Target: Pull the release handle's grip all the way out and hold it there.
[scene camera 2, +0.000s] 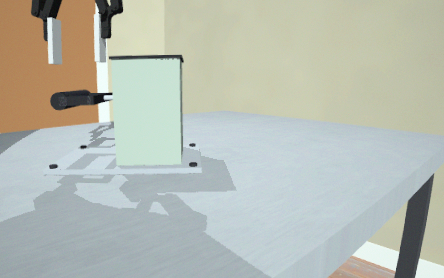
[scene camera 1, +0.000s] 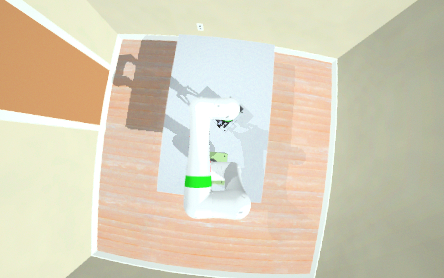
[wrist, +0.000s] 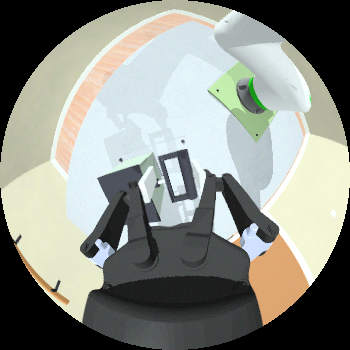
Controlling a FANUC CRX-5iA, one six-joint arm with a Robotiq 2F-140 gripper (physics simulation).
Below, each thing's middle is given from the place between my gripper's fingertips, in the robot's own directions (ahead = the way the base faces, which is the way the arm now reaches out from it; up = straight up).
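Scene:
The base plate (wrist: 175,144) sits 16 cm below my hand, and it's 8 cm ahead of it.

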